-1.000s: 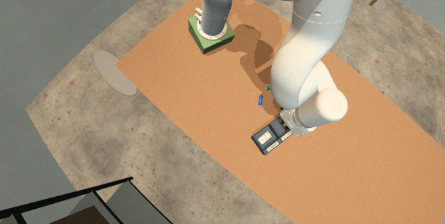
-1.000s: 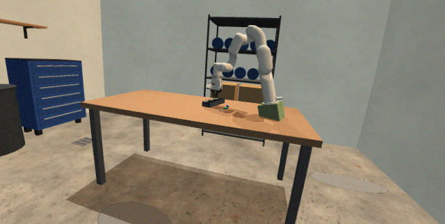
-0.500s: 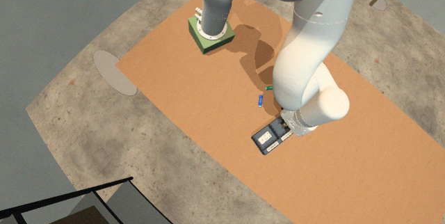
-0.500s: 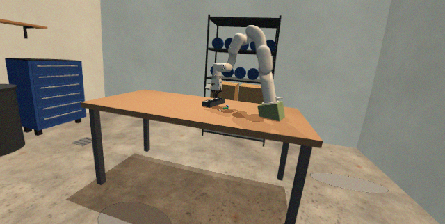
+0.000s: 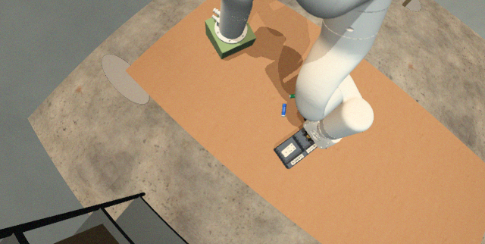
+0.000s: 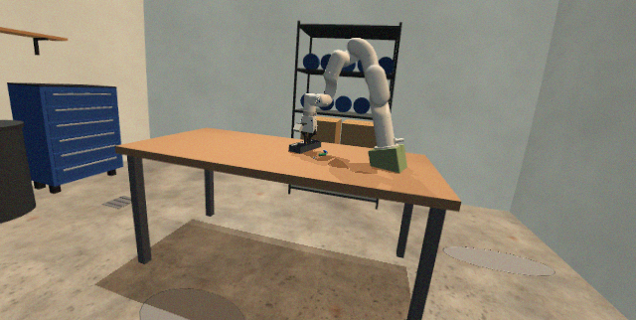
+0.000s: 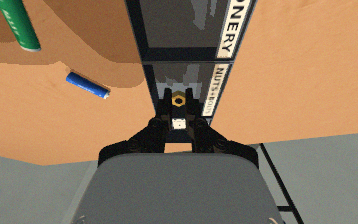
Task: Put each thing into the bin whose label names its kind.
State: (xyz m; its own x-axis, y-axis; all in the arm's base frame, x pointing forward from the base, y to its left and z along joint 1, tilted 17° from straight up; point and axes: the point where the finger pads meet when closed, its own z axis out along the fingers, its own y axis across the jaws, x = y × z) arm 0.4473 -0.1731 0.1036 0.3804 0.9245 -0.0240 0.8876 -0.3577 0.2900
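Right now my hand is 40 mm above the dark three-part bin and 10 mm short of it. The rest, counted from my hand: blue battery (120 mm behind, 50 mm below, 40 mm to the left); then white domino (70 mm to the right, 50 mm below, 30 mm behind); then brass nut (20 mm below).
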